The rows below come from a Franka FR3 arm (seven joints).
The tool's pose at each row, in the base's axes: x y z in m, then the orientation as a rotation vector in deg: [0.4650, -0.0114, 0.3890, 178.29, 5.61, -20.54]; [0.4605, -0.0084, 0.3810, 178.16, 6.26, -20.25]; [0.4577, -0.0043, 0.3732, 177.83, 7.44, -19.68]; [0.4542, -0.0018, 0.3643, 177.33, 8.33, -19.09]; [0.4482, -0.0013, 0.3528, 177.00, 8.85, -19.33]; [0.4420, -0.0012, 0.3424, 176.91, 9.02, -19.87]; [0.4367, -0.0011, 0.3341, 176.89, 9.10, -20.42]
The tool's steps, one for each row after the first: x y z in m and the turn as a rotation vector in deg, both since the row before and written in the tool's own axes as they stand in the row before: [-0.0024, -0.0033, 0.0088, -0.19, 0.17, -0.40]; [-0.0007, -0.0043, 0.0082, -0.44, 0.33, -0.72]; [-0.0013, -0.0028, 0.0094, -0.60, 0.32, -0.52]; [-0.0033, -0.0012, 0.0125, -0.30, -0.18, -0.31]; [-0.0038, -0.0009, 0.0115, -0.02, -0.35, -0.11]; [-0.0033, -0.0008, 0.0093, 0.06, -0.35, -0.06]
